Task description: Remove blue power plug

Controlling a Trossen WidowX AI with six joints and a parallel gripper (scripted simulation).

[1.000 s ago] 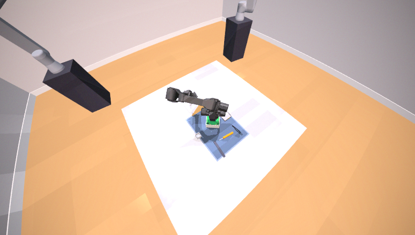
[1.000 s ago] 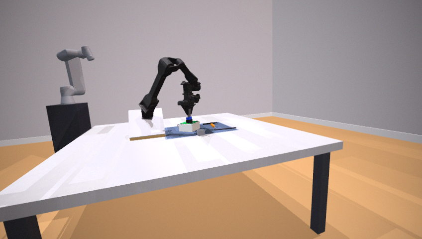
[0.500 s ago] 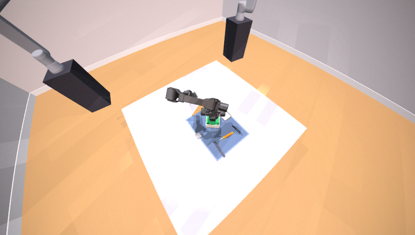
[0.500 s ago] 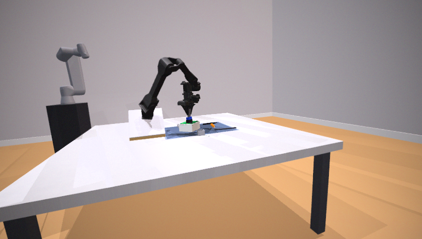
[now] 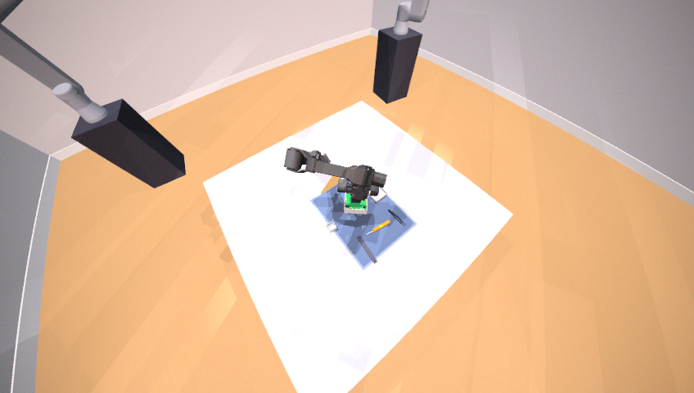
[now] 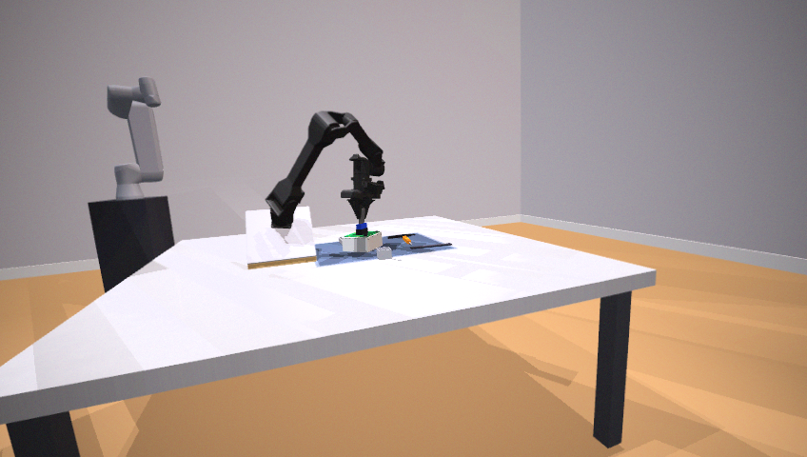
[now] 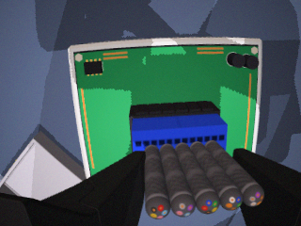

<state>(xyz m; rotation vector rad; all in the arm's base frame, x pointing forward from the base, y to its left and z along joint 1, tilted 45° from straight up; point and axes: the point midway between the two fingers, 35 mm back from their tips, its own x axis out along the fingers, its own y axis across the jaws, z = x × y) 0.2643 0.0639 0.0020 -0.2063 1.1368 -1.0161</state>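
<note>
Right now the blue power plug is 20 mm below my gripper tip. The rest, counted from my gripper tip: blue mat (50 mm ahead, 10 mm to the left, 110 mm below); dark bar (230 mm ahead, 70 mm to the right, 100 mm below).
</note>
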